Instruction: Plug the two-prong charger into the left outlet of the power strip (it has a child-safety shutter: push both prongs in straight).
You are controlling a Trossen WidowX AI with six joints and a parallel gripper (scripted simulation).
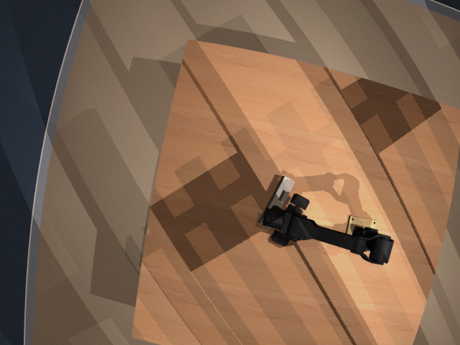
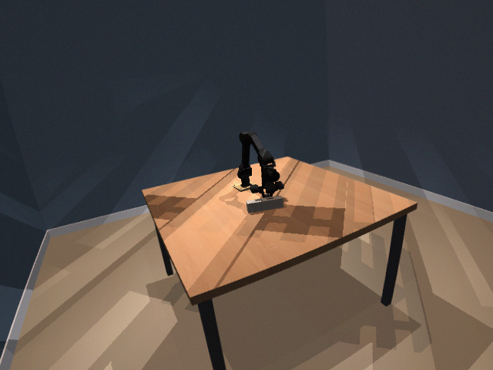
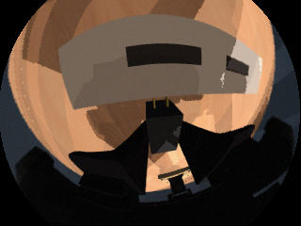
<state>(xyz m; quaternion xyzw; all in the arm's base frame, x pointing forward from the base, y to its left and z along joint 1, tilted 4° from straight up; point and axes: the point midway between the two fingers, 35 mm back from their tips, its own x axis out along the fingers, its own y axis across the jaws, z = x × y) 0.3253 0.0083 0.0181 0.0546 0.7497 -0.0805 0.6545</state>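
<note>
The black two-prong charger is 20 mm ahead of my gripper tip and 10 mm above it.
</note>
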